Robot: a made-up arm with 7 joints.
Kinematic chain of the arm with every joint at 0, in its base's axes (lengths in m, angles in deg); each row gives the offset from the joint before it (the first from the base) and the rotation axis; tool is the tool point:
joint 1: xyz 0 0 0 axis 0 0.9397 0.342
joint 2: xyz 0 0 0 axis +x
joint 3: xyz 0 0 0 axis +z
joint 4: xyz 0.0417 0 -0.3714 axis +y
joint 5: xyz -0.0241 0 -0.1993 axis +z
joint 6: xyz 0 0 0 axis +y
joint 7: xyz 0 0 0 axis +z
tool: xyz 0 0 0
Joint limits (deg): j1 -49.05..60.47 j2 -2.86..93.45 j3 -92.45..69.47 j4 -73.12..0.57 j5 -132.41..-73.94 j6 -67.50..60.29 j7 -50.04..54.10
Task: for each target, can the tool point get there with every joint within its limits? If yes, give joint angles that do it. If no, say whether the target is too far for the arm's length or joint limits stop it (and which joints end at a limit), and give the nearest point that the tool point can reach.
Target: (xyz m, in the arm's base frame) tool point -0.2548 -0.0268 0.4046
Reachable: no: joint limits stop it (at a limit: joint 1, joint 2, joint 3, joint 4) | nearest point -0.0037 0.4271 0.2702 | short by 0.536 m
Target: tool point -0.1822 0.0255 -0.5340
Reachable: yes | joints 22.62 17.47 -78.19 -35.40 -95.06 24.00 -35.64
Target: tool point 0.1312 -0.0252 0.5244
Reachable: no: joint limits stop it (at a limit: joint 1, joint 2, joint 4) | nearest point 0.1450 0.3916 0.2847 | short by 0.481 m
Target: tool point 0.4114 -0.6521 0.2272
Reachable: no: too far | nearest point 0.3883 -0.2519 -0.2030 | short by 0.588 m
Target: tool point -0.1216 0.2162 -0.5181
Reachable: yes | joints 15.82 28.45 -58.47 -14.60 -109.72 -3.81 5.38
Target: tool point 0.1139 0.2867 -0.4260
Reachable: yes | joints 7.22 47.61 -32.73 -63.20 -124.83 -50.84 29.22
